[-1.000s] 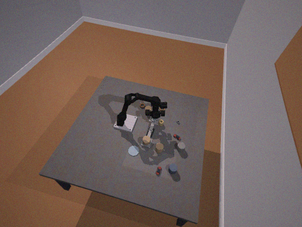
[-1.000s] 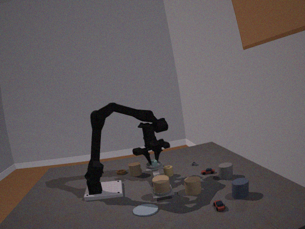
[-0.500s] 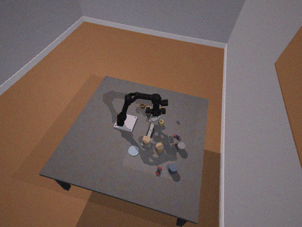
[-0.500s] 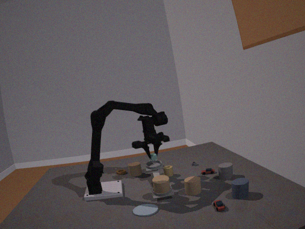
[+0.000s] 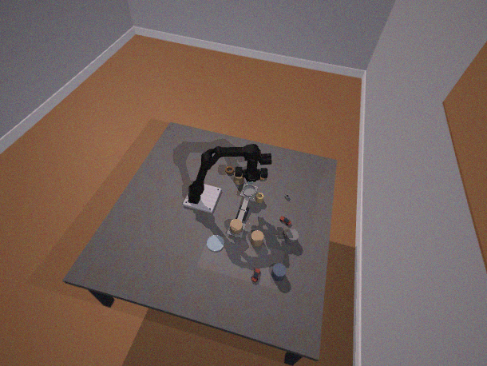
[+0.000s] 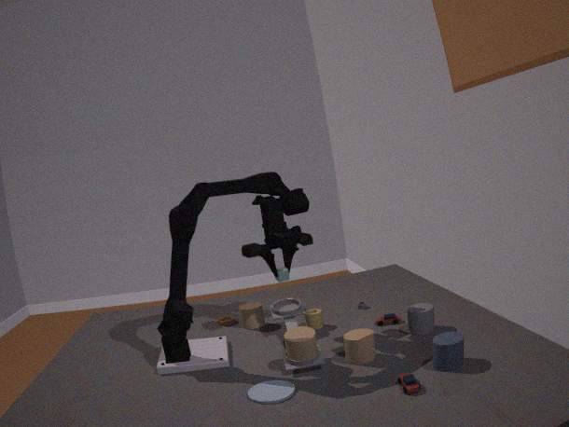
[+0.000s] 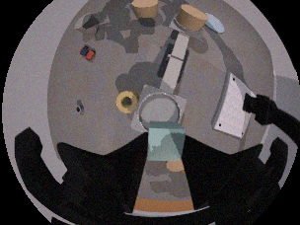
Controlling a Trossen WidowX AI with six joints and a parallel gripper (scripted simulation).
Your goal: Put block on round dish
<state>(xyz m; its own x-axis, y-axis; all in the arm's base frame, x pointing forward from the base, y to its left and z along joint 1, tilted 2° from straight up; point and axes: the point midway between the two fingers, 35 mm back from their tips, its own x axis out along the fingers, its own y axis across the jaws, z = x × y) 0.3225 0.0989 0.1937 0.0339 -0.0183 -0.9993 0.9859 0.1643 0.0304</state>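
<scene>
Now: the round light-blue dish 350 mm to the right of my gripper tip, 170 mm below it and 130 mm behind it. From my gripper tip the other things lie so: pale green block right at my gripper tip; then balance beam 130 mm below, 120 mm to the right, 10 mm behind; then small tan cylinder 150 mm below, 70 mm ahead.
</scene>
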